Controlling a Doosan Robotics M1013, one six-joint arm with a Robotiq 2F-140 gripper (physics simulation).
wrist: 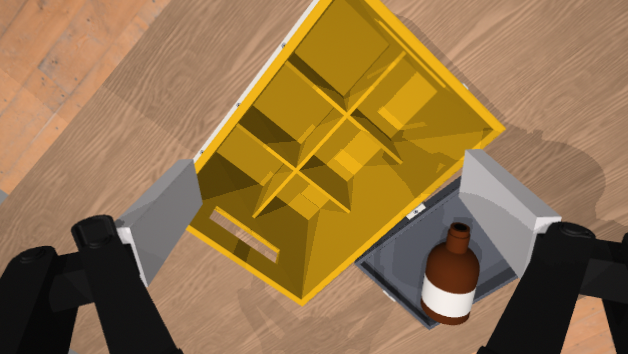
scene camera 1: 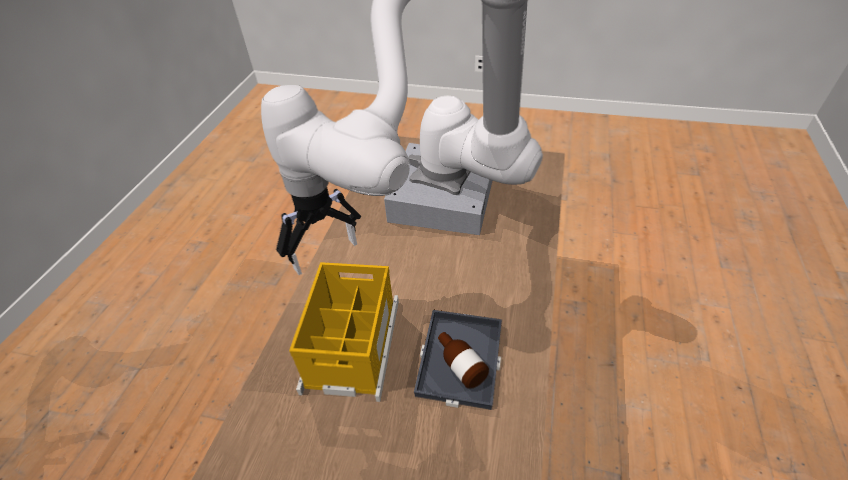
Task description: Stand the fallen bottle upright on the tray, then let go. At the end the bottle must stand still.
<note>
In view: the gripper point(scene camera 1: 326, 256), a dark grey tray point(scene camera 1: 435, 380), a brown bottle point(scene camera 1: 471, 370) and a yellow crate point(scene camera 1: 340, 339).
The dark grey tray is seen too in the wrist view point(wrist: 397, 261). The brown bottle is seen too in the wrist view point(wrist: 452, 270). The yellow crate is seen too in the wrist view point(wrist: 355, 123).
</note>
